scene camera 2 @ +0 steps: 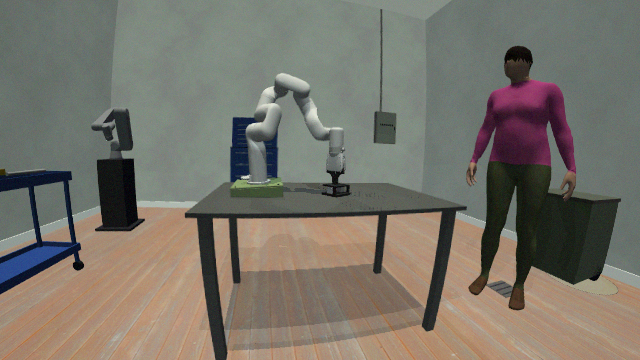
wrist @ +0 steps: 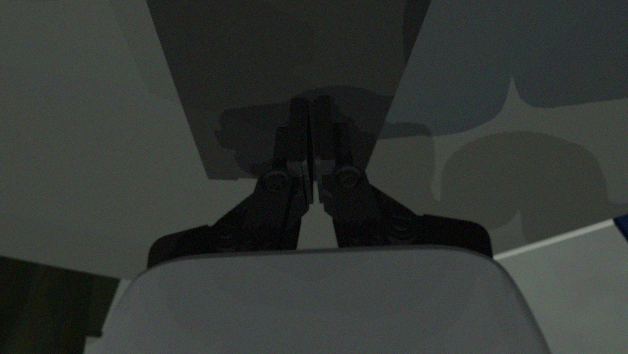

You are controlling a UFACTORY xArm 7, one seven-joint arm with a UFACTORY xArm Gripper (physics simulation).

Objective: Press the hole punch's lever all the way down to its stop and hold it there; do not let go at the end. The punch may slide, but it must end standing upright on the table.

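Places are measured from the arm's base along level axes (x right, y back, z down), in centimetres.
Where they show: gripper, between the fingertips: [scene camera 2: 334, 184] [wrist: 313, 121]; arm's base, origin of its link: [scene camera 2: 258, 182].
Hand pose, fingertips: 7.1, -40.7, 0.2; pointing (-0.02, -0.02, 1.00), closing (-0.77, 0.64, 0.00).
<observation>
Things, the pixels of their centre, and the offset from my fingertips, as dx, dy, dz. "pt": a spot on its surface instead. Level surfaces: height alone.
- black hole punch, a spot on its surface: [scene camera 2: 336, 193] pt +4.6, +0.7, +4.4
- dark table, height of its surface: dz +5.6
- lever's broad dark top, a spot on its surface: [wrist: 280, 45] pt +3.2, +2.4, +0.0
The black hole punch [scene camera 2: 336, 193] stands upright on the dark table [scene camera 2: 260, 206], with its lever over the base; a gap shows between them on the side facing scene camera 2. My gripper [scene camera 2: 335, 182] [wrist: 313, 121] is shut and empty, pointing down, with its fingertips at the top of the lever; they appear to touch it. In the wrist view the lever's broad dark top [wrist: 280, 45] lies under the closed fingertips. How far the lever is from its stop is too small to tell.
My arm's green base block [scene camera 2: 256, 189] is on the table, left of the punch. A person in a pink top [scene camera 2: 522, 125] stands right of the table. A blue cart [scene camera 2: 37, 177] and another arm on a black pedestal [scene camera 2: 116, 192] stand at the left.
</observation>
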